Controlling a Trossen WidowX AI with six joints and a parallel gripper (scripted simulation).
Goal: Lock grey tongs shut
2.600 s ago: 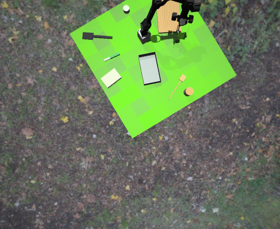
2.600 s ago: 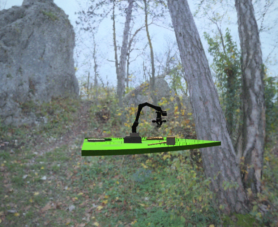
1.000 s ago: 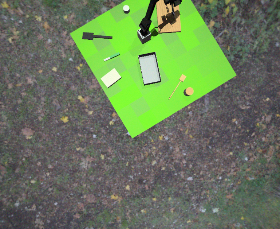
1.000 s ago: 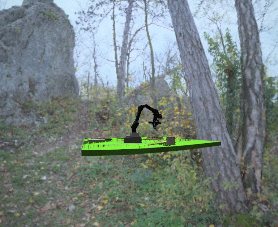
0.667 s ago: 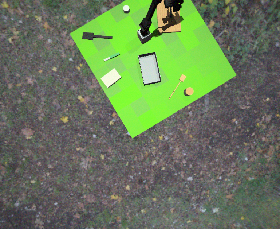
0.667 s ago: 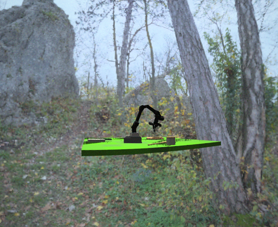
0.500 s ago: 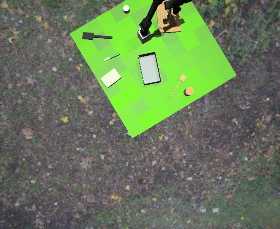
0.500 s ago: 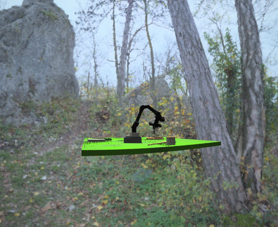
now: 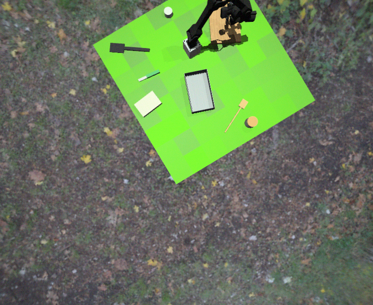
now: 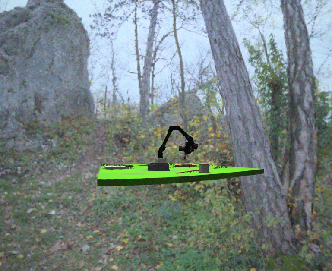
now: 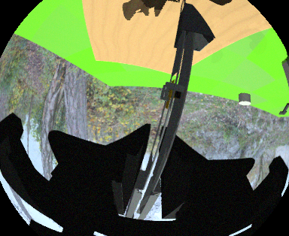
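Right now the wooden board is 16 cm below my gripper tip. Round my gripper tip: cream block (82 cm to the right, 37 cm ahead, 16 cm below); black spatula (80 cm to the right, 17 cm below, 11 cm behind); roasting tin (45 cm ahead, 41 cm to the right, 14 cm below).
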